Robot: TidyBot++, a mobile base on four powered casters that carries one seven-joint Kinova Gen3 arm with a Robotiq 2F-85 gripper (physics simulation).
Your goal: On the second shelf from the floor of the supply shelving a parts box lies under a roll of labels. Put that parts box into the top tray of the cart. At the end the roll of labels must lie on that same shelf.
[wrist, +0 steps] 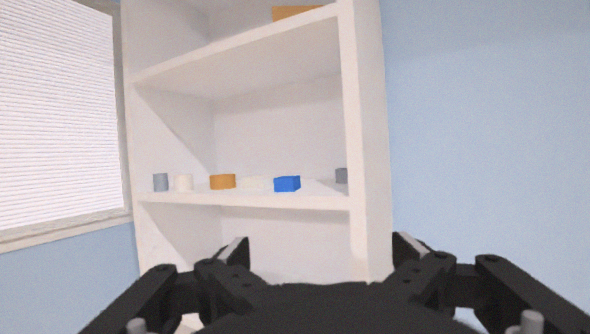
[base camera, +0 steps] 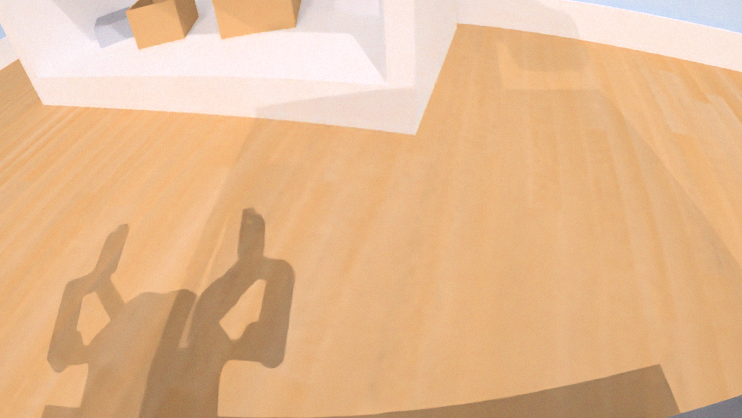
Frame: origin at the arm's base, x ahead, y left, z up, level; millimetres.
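Where they show: gripper, between the fingertips: (wrist: 320, 250).
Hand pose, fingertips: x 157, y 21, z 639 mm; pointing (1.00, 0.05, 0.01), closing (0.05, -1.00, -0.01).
Note:
After its pixels a point has its place.
The white supply shelving (base camera: 155, 93) @(z -357, x 778, y 380 mm) (wrist: 371, 150) @(z 699, x 706, y -106 mm) stands ahead. The parts box under the roll of labels does not show in either view; the lower part of the shelving is hidden behind the gripper in the wrist view. My gripper (wrist: 320, 250) @(z 639, x 157, y 21 mm) is open and empty, in front of the shelving and apart from it. On a higher shelf (wrist: 240, 201) @(z 576, x 735, y 266 mm) a blue box (wrist: 286, 184) @(z 616, x 756, y 131 mm) has no roll on it. The cart does not show.
Beside that blue box stand a pale low item (wrist: 253, 183) @(z 612, x 876, y 263 mm), an orange round item (wrist: 222, 181) @(z 623, x 901, y 384 mm), a white cylinder (wrist: 183, 182) @(z 627, x 894, y 532 mm) and grey items (wrist: 160, 182) @(z 630, x 914, y 639 mm) (wrist: 341, 175) @(z 622, x 897, y -36 mm). Two cardboard boxes (base camera: 160, 25) @(z -279, x 945, y 408 mm) (base camera: 257, 18) @(z -289, x 901, y 187 mm) stand at the bottom. A window (wrist: 60, 115) @(z 983, x 1124, y 1336 mm) is left.

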